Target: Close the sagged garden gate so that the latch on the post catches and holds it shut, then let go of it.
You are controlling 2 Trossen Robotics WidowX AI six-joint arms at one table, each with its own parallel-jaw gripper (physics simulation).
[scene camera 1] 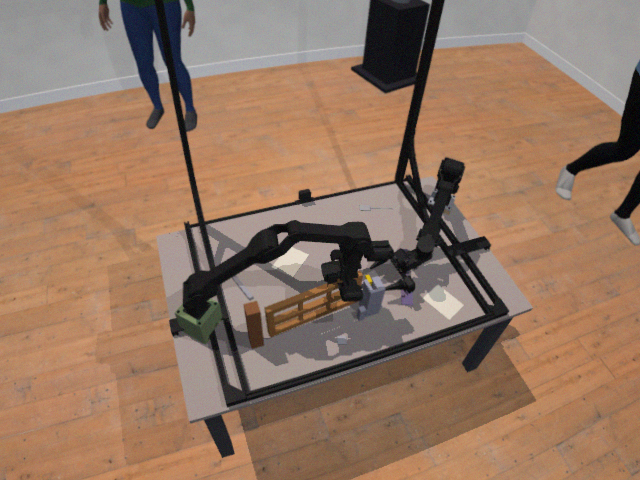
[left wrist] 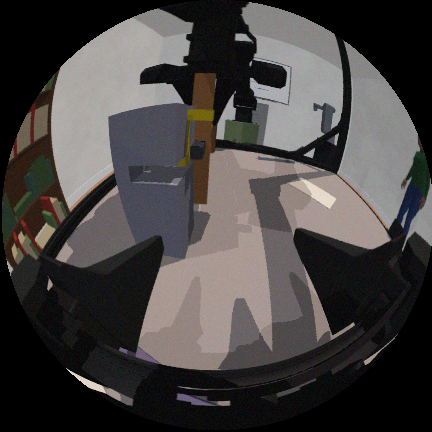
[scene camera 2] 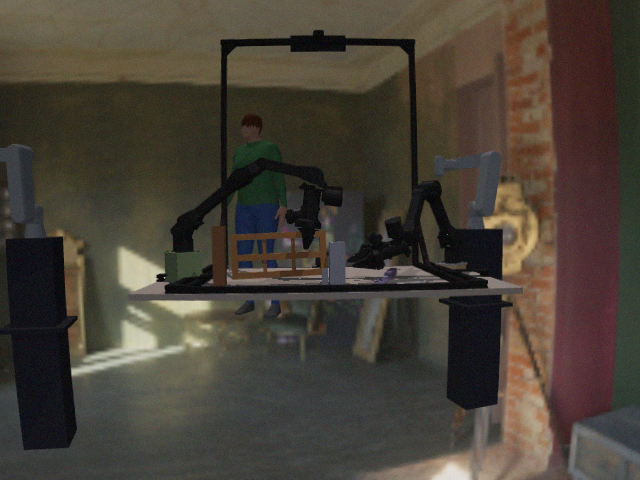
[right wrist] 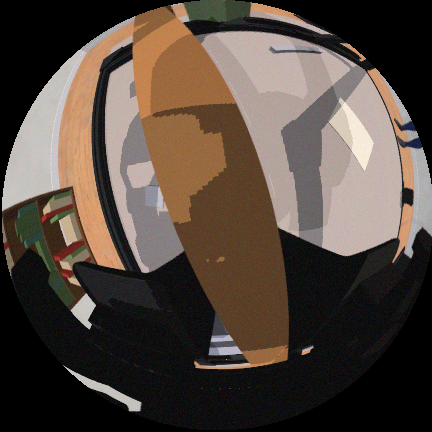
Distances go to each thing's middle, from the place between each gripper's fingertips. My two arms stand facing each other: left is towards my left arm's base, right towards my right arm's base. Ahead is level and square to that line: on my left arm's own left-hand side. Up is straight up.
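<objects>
The brown hinge post (scene camera 2: pixel 218 232) is 290 mm to the right of my right hand, 50 mm behind it and 20 mm below it. With the grey latch post (scene camera 1: pixel 370 304) it is 80 mm to the left of my right hand, 50 mm ahead of it and 50 mm below it. As for the wooden slatted gate (scene camera 1: pixel 271 320), my right gripper is 10 mm past it, 70 mm to the left of it and 20 mm above it.
Counting from my left hand, I find the wooden slatted gate 23 cm to the right, 1 cm behind and 4 cm above, while the brown hinge post is 45 cm to the right, 4 cm behind and, again, 4 cm above. And the grey latch post: my left hand is 8 cm to the left of it, 5 cm short of it and 1 cm below it.
</objects>
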